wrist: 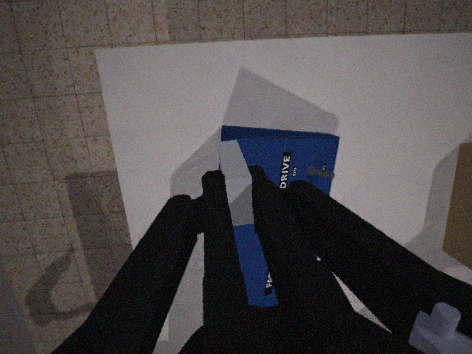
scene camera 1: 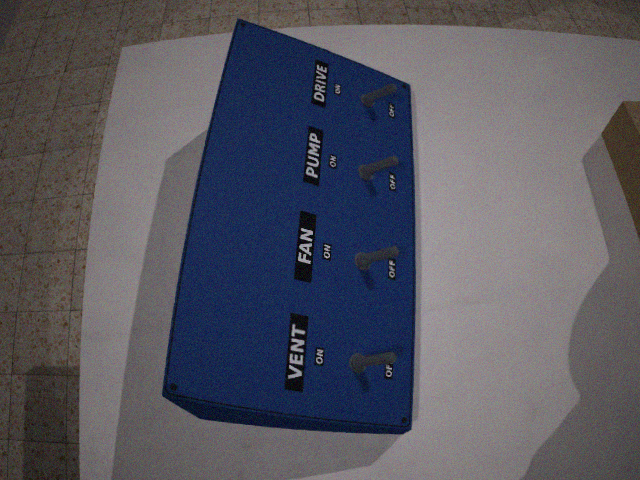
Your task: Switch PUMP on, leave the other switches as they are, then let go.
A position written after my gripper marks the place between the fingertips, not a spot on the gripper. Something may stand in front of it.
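I can see my own gripper (wrist: 228, 158), and there is a blue switch panel (scene camera 1: 274, 305) that I can see too.
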